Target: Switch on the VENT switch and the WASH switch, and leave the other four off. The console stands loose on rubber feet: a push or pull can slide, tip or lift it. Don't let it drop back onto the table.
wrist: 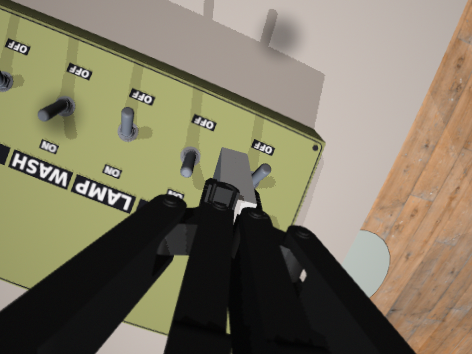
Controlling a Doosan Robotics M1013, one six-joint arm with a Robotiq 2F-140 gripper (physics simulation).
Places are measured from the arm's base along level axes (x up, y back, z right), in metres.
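Pixels of known places: gripper, fingertip midpoint: (228,171).
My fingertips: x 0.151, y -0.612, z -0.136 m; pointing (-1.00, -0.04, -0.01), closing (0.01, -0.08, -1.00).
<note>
For each thing: its top centre in the pictures, then the offset to it from my fingertips. Level surfaces: height alone.
- WASH switch, middle of its top: (42,115) dx -0.108, dy -0.024, dz +0.170 m
- VENT switch, middle of its top: (186,172) dx -0.108, dy -0.055, dz +0.029 m
- LAMP switch, middle of its top: (121,128) dx -0.118, dy -0.026, dz +0.097 m
- pale table top, its level: dx -0.246 m
The olive-green console (30,225) shows upside down in the wrist view. The WASH switch (56,109) at left has its lever leaning left and toward its ON label. The VENT switch (188,162) leans toward its ON side; its name label is mostly hidden by the gripper. The LAMP switch (127,122) between them leans toward OFF. The end switch, LIFT (261,175), leans toward OFF, its base partly hidden. Another switch (5,81) is cut off at the left edge. My gripper (228,171) is shut and empty, its tips seen between VENT and LIFT. Whether they touch the console is unclear.
The console's end edge runs down to the right of LIFT. The pale table top (370,85) lies beyond it, with the console's shadow along the far side. A wooden floor (435,200) and a pale round shape (372,260) show at right.
</note>
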